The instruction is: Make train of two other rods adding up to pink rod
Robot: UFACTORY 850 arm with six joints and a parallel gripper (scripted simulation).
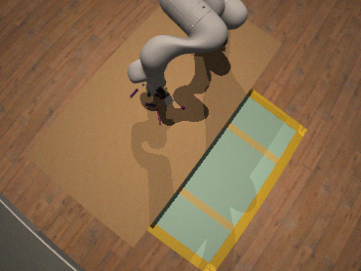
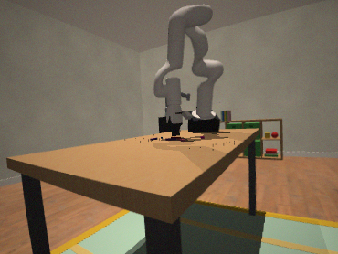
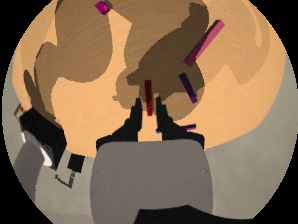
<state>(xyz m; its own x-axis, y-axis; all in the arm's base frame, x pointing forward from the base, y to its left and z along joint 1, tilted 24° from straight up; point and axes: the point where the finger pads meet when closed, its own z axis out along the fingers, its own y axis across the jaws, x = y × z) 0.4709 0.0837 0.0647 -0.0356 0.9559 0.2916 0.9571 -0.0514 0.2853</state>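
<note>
My gripper is now 30 mm above the red rod. The rest, counted from my hand: magenta rod: 150 mm to the left, 50 mm behind, 30 mm below; tiny blue rod: 100 mm to the right, 30 mm below, 20 mm ahead; pink rod: 100 mm to the left, 80 mm ahead, 30 mm below.
</note>
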